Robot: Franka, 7 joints.
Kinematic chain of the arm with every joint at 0, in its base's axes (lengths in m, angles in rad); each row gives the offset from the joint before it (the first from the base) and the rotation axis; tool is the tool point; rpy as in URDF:
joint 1: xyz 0 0 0.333 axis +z
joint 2: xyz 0 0 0 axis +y
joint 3: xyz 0 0 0.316 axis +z
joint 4: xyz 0.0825 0 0 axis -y
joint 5: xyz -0.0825 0 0.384 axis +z
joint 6: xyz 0 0 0 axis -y
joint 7: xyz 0.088 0 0 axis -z
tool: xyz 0 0 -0.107 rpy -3.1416 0 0
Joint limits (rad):
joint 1: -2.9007..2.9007
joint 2: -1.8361..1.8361
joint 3: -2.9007..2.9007
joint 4: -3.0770..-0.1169
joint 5: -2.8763..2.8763
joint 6: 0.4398..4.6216
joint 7: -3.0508..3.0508
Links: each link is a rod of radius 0.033 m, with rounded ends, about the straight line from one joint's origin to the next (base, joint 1, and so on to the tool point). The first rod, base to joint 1, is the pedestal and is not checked.
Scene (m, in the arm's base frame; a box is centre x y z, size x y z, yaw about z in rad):
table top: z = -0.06
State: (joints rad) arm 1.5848 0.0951 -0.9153 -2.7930 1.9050 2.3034 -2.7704
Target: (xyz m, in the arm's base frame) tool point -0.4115 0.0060 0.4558
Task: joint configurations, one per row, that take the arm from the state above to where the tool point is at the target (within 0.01 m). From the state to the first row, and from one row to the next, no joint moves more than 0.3 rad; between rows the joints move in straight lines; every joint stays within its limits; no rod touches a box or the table.
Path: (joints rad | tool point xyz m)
1: 1.8772 -0.0496 -0.6391 -2.7521 1.8907 2.1971 -2.7704 | 0.0862 0.3622 0.2210
2: 2.1696 -0.1942 -0.3630 -2.7112 1.8764 2.0908 -2.7704 | -0.1435 0.3753 0.2977
3: 2.4621 -0.3389 -0.0868 -2.6702 1.8620 1.9846 -2.7704 | -0.3370 0.2404 0.3826
4: 2.7545 -0.4836 0.1894 -2.6293 1.8477 1.8783 -2.7704 | -0.4115 0.0060 0.4558

